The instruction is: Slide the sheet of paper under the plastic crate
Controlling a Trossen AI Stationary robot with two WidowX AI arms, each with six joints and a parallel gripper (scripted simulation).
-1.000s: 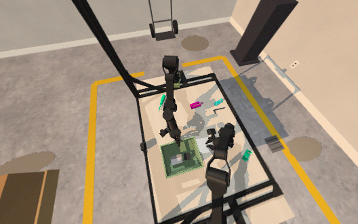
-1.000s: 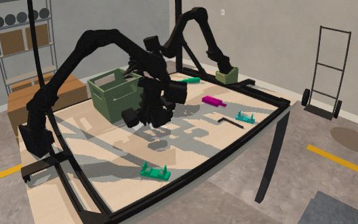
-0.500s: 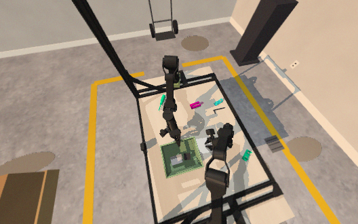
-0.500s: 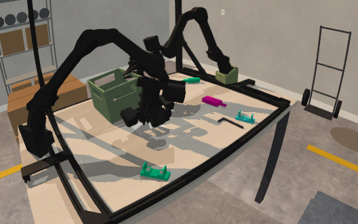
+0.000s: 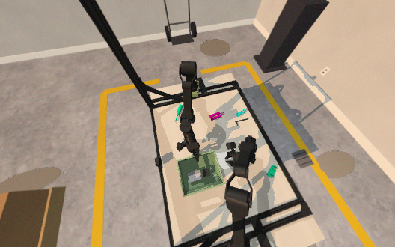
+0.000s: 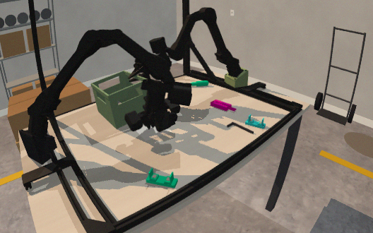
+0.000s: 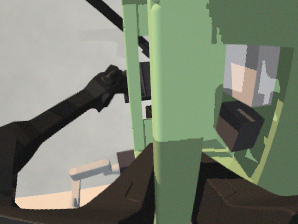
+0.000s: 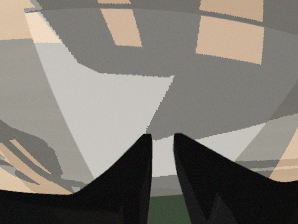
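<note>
Now: the green plastic crate 200 mm behind my right hand, 30 mm to the right of it and 40 mm above it. Also, from my right hand: paper sheet: 30 mm behind, 30 mm below; then black hex key: 180 mm ahead, 240 mm to the left, 30 mm below; then green clamp: 240 mm ahead, 130 mm to the right, 20 mm below.
</note>
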